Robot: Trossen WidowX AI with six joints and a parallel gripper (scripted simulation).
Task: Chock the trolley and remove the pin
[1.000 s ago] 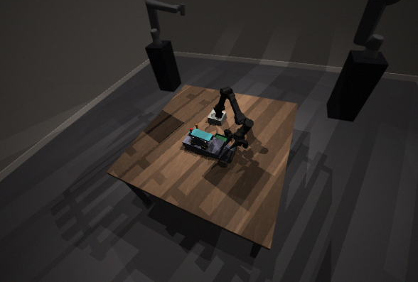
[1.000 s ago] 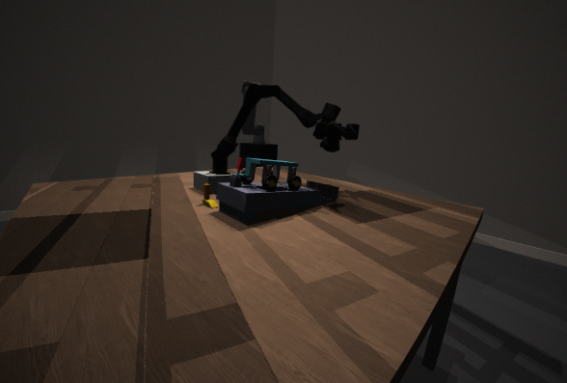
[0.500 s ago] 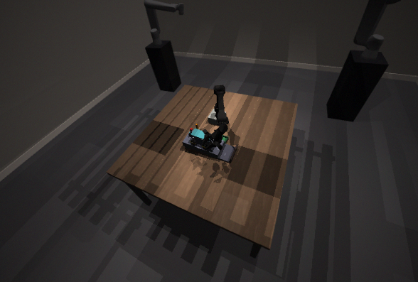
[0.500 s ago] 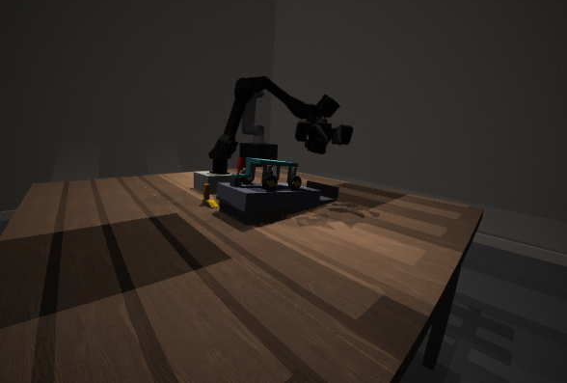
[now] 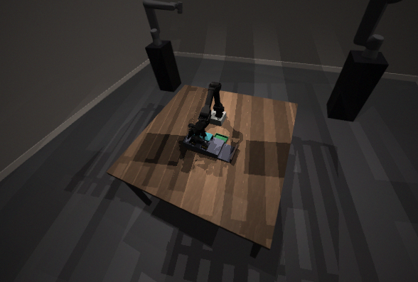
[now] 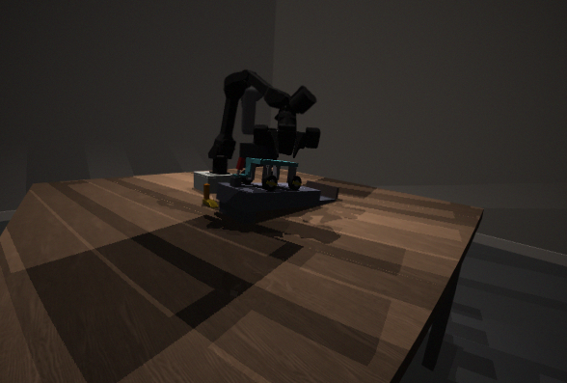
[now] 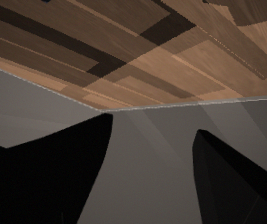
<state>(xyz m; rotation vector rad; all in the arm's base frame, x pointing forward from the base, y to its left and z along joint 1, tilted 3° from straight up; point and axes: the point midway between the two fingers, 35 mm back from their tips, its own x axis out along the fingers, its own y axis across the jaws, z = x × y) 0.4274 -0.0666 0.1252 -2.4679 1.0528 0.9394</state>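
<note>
The red-headed stop pin is 13 cm behind my gripper tip, 5 cm to the right of it and 5 cm below it. From my gripper tip the other things lie so: teal trolley 11 cm behind, 5 cm to the left, 7 cm below; then yellow chock 25 cm behind, 8 cm to the right, 16 cm below; then grey ramp 11 cm behind, 6 cm to the left, 13 cm below.
</note>
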